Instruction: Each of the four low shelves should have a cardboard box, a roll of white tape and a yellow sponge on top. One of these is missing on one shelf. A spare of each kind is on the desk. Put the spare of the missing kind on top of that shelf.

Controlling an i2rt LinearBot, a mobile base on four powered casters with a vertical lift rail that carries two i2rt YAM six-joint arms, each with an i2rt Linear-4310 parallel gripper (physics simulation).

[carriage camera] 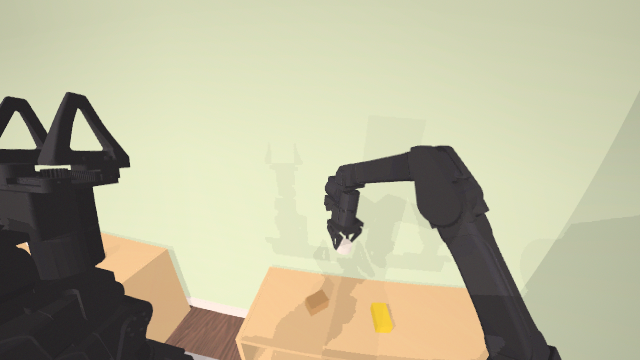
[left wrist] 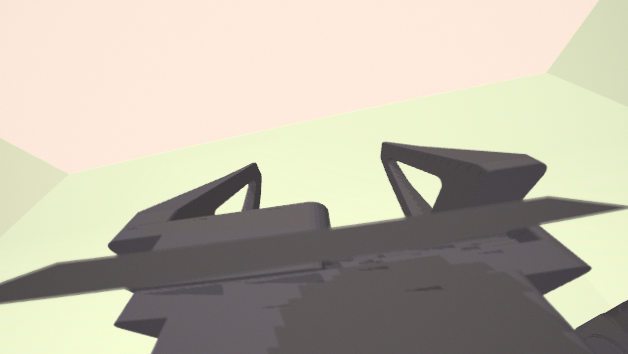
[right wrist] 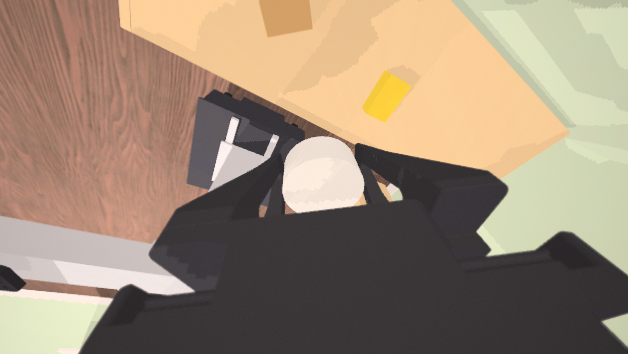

Labels:
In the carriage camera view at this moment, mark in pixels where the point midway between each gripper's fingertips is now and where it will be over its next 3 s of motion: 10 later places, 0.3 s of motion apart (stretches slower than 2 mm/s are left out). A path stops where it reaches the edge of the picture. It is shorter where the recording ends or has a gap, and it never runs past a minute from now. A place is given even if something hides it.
My left gripper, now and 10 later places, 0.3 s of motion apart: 44,95; 52,95; 82,98; 123,100; 152,102; 164,103; 166,103; 170,125; 177,161; 185,194; 190,216
My right gripper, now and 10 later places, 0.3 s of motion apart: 341,247; 341,246; 341,240; 341,232; 341,225; 341,222; 341,221; 339,229; 338,243; 336,255; 335,265

